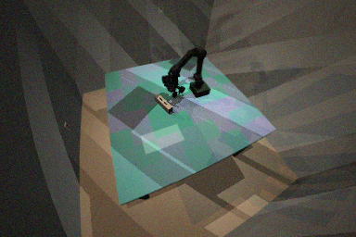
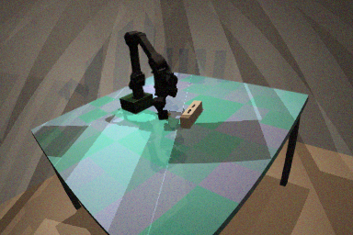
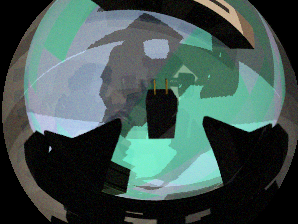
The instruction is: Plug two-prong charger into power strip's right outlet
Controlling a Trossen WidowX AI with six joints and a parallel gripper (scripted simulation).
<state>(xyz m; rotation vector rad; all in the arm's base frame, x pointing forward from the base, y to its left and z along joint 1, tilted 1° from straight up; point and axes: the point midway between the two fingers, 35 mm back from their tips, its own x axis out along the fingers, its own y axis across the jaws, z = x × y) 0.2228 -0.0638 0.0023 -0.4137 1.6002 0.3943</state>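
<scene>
Now: gripper tip 20 mm above the dark two-prong charger, 10 mm to the right of it and 10 mm short of it.
</scene>
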